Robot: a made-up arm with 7 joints.
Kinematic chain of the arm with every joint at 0, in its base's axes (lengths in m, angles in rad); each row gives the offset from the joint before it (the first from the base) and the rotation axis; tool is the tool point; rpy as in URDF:
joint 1: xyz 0 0 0.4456 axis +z
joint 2: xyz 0 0 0 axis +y
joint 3: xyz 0 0 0.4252 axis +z
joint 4: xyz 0.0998 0 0 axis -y
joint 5: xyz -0.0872 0 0.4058 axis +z
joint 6: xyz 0 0 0 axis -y
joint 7: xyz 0.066 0 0 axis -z
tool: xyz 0 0 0 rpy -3.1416 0 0
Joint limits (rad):
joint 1: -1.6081..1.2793
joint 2: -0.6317..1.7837
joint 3: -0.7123..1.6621
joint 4: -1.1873..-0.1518
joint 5: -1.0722..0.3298
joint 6: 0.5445..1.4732
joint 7: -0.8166..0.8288
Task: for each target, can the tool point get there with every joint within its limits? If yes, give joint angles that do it. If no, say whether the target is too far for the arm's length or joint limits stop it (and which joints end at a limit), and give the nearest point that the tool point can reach.
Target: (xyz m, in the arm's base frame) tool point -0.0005 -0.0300 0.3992
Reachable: no: joint limits stop it (at a limit: joint 2, joint 4, joint 6) | nearest point -0.0083 -0.4994 -0.1702 | short by 0.738 m
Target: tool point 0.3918 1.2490 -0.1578
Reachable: no: too far | nearest point 0.2489 0.7935 0.0623 | short by 0.526 m
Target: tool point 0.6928 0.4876 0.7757
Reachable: yes | joints 0.5518 0.9255 0.2381 -0.4674 -0.3580 1.2539 0.4015
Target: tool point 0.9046 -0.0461 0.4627
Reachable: yes | joints -0.0790 1.3340 0.1894 -0.3389 -0.4227 1.1180 -0.3839
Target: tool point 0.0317 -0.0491 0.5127
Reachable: no: joint limits stop it (at a limit: joint 4, joint 6) | nearest point 0.2825 -0.4375 1.0435 | short by 0.704 m
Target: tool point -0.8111 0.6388 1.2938
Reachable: no: too far | nearest point -0.4960 0.3907 1.0866 | short by 0.451 m
